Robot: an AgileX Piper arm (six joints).
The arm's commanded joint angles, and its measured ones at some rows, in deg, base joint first. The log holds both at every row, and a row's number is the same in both.
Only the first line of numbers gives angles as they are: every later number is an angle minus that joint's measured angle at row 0.
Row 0, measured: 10.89 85.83 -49.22 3.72 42.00 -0.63
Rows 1 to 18, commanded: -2.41 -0.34 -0.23 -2.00 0.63 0.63; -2.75 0.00 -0.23 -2.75 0.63 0.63; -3.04 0.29 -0.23 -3.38 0.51 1.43; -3.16 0.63 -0.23 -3.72 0.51 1.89; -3.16 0.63 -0.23 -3.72 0.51 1.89; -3.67 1.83 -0.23 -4.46 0.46 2.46; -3.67 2.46 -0.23 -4.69 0.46 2.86; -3.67 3.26 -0.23 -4.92 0.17 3.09; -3.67 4.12 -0.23 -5.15 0.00 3.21; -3.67 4.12 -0.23 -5.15 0.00 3.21; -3.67 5.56 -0.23 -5.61 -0.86 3.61; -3.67 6.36 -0.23 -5.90 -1.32 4.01; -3.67 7.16 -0.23 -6.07 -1.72 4.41; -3.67 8.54 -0.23 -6.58 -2.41 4.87; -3.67 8.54 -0.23 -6.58 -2.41 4.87; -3.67 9.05 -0.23 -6.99 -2.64 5.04; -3.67 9.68 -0.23 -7.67 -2.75 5.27; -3.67 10.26 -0.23 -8.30 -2.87 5.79
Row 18, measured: -3.33 8.88 0.00 -6.53 -2.24 4.64
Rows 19 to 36, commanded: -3.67 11.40 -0.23 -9.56 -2.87 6.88; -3.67 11.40 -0.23 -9.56 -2.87 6.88; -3.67 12.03 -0.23 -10.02 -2.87 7.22; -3.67 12.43 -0.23 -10.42 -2.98 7.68; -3.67 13.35 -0.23 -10.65 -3.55 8.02; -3.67 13.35 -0.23 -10.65 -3.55 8.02; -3.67 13.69 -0.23 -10.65 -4.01 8.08; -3.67 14.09 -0.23 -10.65 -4.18 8.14; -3.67 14.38 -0.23 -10.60 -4.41 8.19; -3.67 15.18 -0.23 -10.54 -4.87 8.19; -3.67 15.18 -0.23 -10.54 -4.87 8.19; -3.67 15.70 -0.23 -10.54 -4.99 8.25; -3.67 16.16 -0.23 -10.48 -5.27 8.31; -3.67 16.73 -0.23 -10.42 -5.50 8.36; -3.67 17.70 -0.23 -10.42 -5.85 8.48; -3.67 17.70 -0.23 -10.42 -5.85 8.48; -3.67 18.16 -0.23 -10.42 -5.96 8.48; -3.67 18.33 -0.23 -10.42 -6.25 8.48
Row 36, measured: -3.33 17.47 0.00 -10.14 -5.45 7.96
